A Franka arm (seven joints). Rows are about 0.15 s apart.
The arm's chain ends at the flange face. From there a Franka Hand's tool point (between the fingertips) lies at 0.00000 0.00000 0.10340 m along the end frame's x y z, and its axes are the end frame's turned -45 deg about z.
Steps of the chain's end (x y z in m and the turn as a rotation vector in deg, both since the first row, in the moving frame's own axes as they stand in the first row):
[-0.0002, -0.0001, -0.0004, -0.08, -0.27, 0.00]
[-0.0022, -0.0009, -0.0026, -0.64, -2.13, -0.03]
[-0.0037, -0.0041, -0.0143, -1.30, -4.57, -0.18]
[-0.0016, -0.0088, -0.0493, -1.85, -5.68, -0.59]
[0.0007, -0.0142, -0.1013, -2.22, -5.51, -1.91]
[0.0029, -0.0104, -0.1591, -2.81, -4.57, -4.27]
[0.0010, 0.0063, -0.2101, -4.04, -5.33, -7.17]
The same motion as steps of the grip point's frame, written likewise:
[-0.0005, -0.0005, -0.0004, 0.13, -0.25, 0.00]
[-0.0045, -0.0041, -0.0027, 1.05, -1.96, -0.03]
[-0.0072, -0.0097, -0.0147, 2.31, -4.15, -0.18]
[-0.0045, -0.0122, -0.0499, 2.71, -5.32, -0.59]
[0.0006, -0.0136, -0.1019, 2.33, -5.47, -1.91]
[-0.0001, -0.0072, -0.1596, 1.24, -5.22, -4.27]
[-0.0157, 0.0043, -0.2108, 0.91, -6.63, -7.17]

